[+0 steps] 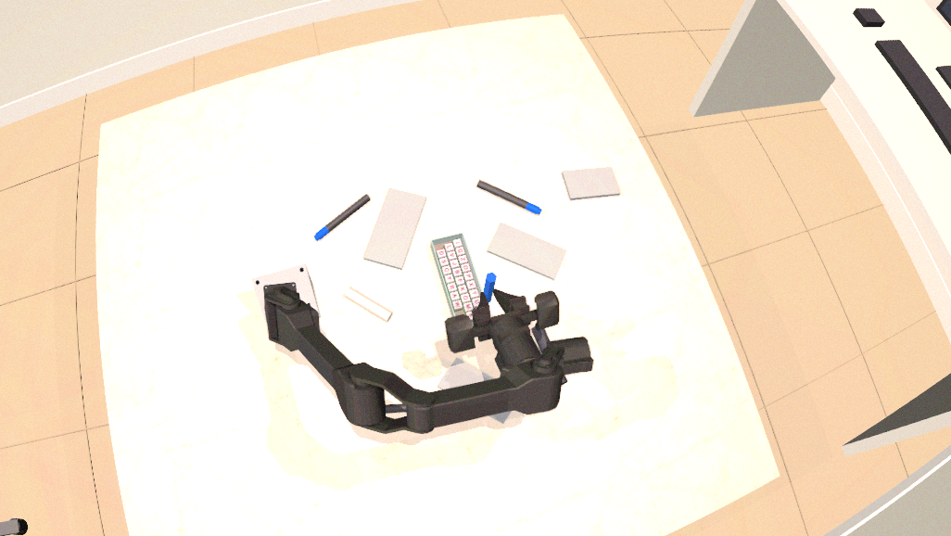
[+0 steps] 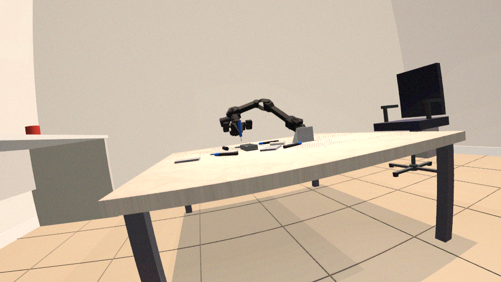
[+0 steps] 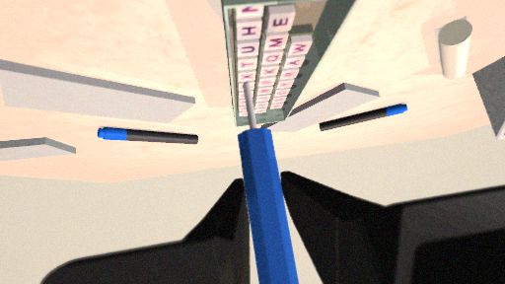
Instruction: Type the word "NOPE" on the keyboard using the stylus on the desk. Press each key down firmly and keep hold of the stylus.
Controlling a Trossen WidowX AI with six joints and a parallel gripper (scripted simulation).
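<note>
Now: the P key 9 cm below my gripper tip, 7 cm to the left of it and 1 cm behind it. From my gripper tip the other things lie so: stylus 11 cm to the right, 10 cm ahead, 9 cm below.
</note>
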